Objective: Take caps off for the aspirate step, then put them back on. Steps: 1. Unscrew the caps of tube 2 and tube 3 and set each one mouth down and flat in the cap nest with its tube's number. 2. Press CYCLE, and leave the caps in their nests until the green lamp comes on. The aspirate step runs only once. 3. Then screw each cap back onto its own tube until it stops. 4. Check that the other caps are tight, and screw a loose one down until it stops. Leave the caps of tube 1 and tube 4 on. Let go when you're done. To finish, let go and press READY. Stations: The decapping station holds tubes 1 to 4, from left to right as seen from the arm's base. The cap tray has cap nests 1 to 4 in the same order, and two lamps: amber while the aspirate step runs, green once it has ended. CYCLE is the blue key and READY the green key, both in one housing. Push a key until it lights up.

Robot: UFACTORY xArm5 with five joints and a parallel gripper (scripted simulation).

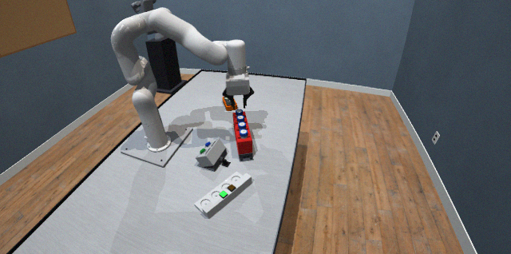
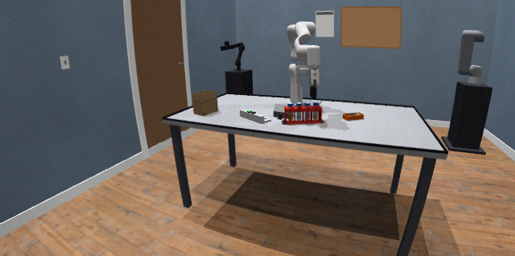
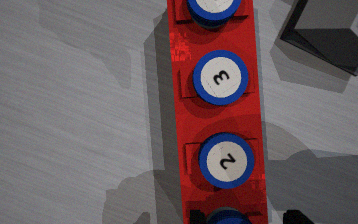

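Right now the blue-rimmed cap is 2 cm ahead of my hand, 3 cm to the right of it and 6 cm below it. Round my hand: grey key housing 6 cm behind, 21 cm to the right, 12 cm below; then blue key 8 cm behind, 19 cm to the right, 11 cm below; then green key 8 cm behind, 23 cm to the right, 11 cm below.
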